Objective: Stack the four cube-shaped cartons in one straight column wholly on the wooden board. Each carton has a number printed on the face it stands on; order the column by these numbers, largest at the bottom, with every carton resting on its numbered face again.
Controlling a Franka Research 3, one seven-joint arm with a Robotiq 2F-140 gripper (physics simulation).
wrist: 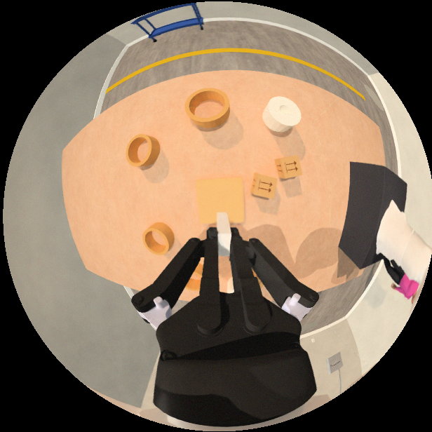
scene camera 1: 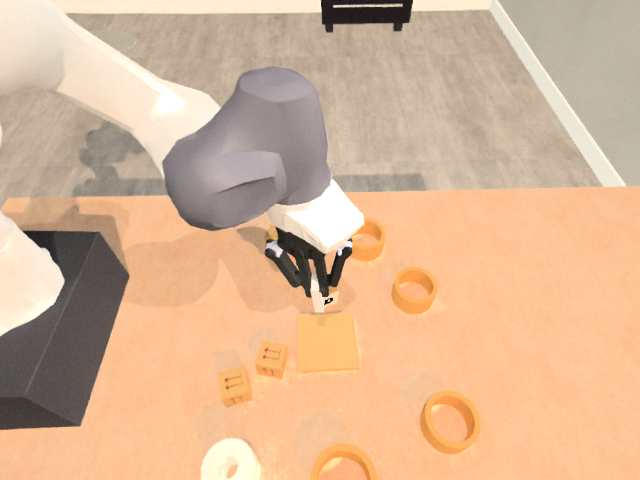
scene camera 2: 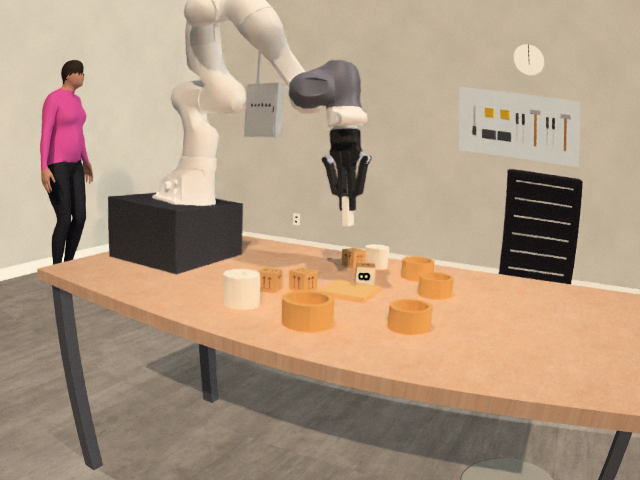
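Observation:
My gripper [scene camera 1: 317, 301] [scene camera 2: 347, 218] [wrist: 221, 221] is shut and empty, pointing down high above the table near the board's back edge. The wooden board [scene camera 1: 327, 343] [scene camera 2: 351, 291] [wrist: 220, 197] bears no carton. One carton [scene camera 1: 331, 299] [scene camera 2: 364, 274] stands just behind the board, its printed 8 facing sideways toward scene camera 2; the fingers hide part of it. Two cartons, one nearer the board [scene camera 1: 271, 358] [scene camera 2: 302, 279] [wrist: 264, 186] and one farther [scene camera 1: 235, 385] [scene camera 2: 270, 279] [wrist: 288, 167], stand left of it in scene camera 1. A fourth carton [scene camera 1: 271, 234] [scene camera 2: 353, 257] stands at the back, mostly hidden in scene camera 1. Those three show arrows; their numbers are hidden.
A white cylinder [scene camera 1: 211, 462] [scene camera 2: 241, 290] [wrist: 280, 117] stands at the front left. Another white cylinder [scene camera 2: 377, 256] stands beside the back carton. Several orange rings, such as a large ring [scene camera 2: 308, 316] and a smaller ring [scene camera 2: 409, 321], stand around the board. The black base block [scene camera 1: 77, 320] is at the left.

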